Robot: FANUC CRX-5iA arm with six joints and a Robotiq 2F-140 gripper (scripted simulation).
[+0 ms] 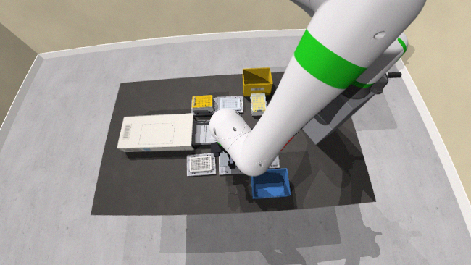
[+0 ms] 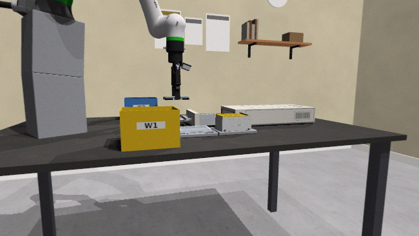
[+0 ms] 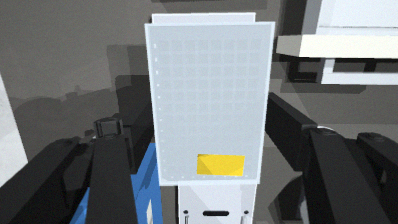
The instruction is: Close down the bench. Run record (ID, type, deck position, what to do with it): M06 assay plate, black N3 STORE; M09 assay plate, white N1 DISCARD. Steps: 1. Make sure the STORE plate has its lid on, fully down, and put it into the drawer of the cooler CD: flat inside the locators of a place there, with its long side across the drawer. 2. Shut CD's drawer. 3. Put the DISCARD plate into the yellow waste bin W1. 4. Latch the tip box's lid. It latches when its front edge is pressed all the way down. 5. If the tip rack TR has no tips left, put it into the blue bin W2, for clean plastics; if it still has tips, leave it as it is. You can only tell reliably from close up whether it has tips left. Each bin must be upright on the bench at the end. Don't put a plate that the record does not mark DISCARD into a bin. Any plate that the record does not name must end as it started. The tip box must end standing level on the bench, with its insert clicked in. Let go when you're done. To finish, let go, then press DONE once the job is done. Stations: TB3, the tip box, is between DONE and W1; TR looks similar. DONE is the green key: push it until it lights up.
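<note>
My gripper is now 180 mm to the left of the drawer, 150 mm short of it and 110 mm above it. From my hand the other things lie so: white assay plate 180 mm ahead, 130 mm below, 10 mm to the left; done key box 200 mm to the right, 190 mm behind, 90 mm below; cooler CD 300 mm ahead, 180 mm to the right, 110 mm below.
</note>
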